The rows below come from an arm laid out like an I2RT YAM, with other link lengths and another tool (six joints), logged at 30 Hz.
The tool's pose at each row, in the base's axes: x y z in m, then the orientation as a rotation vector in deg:
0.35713, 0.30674, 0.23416, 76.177, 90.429, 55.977
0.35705, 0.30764, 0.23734, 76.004, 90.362, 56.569
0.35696, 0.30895, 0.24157, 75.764, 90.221, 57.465
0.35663, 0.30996, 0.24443, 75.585, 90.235, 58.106
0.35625, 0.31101, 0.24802, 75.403, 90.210, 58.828
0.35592, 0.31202, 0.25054, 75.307, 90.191, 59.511
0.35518, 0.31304, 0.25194, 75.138, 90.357, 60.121
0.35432, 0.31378, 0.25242, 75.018, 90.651, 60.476
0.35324, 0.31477, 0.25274, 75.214, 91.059, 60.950
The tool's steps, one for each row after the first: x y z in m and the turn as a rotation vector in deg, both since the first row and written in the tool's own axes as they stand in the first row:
0.00054, 0.00305, -0.00115, -0.332, 0.331, 0.169
0.00138, 0.00713, -0.00265, -0.844, 0.807, 0.449
0.00209, 0.00982, -0.00392, -1.145, 1.224, 0.619
0.00277, 0.01317, -0.00548, -1.494, 1.667, 0.834
0.00352, 0.01554, -0.00662, -1.778, 2.087, 1.088
0.00444, 0.01673, -0.00776, -1.970, 2.585, 1.219
0.00520, 0.01698, -0.00869, -1.977, 3.003, 1.237
0.00624, 0.01704, -0.00977, -1.779, 3.553, 1.493

